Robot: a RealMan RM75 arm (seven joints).
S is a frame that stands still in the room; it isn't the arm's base.
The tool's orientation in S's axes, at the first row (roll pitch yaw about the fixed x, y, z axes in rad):
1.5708 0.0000 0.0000
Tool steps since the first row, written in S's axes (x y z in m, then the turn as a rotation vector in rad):
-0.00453 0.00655 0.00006 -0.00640 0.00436 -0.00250
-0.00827 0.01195 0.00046 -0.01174 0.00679 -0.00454
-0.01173 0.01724 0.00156 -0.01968 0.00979 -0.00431
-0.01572 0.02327 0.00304 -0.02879 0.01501 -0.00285
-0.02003 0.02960 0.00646 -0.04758 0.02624 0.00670
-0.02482 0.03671 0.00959 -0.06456 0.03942 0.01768
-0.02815 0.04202 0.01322 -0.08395 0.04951 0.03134
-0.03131 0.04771 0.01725 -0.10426 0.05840 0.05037
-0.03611 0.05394 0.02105 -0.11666 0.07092 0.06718
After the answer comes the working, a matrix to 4 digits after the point.
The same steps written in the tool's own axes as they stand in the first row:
-0.00453 0.00006 -0.00655 -0.00640 -0.00250 -0.00436
-0.00827 0.00046 -0.01195 -0.01174 -0.00454 -0.00679
-0.01173 0.00156 -0.01724 -0.01968 -0.00431 -0.00979
-0.01572 0.00304 -0.02327 -0.02879 -0.00285 -0.01501
-0.02003 0.00646 -0.02960 -0.04758 0.00670 -0.02624
-0.02482 0.00959 -0.03671 -0.06456 0.01768 -0.03942
-0.02815 0.01322 -0.04202 -0.08395 0.03134 -0.04951
-0.03131 0.01725 -0.04771 -0.10426 0.05037 -0.05840
-0.03611 0.02105 -0.05394 -0.11666 0.06718 -0.07092

The tool's axes in the first row as the columns of a matrix, in S's axes (rounded; the answer above uses it unrounded):
1.0000 0.0000 0.0000
0.0000 0.0000 -1.0000
0.0000 1.0000 0.0000

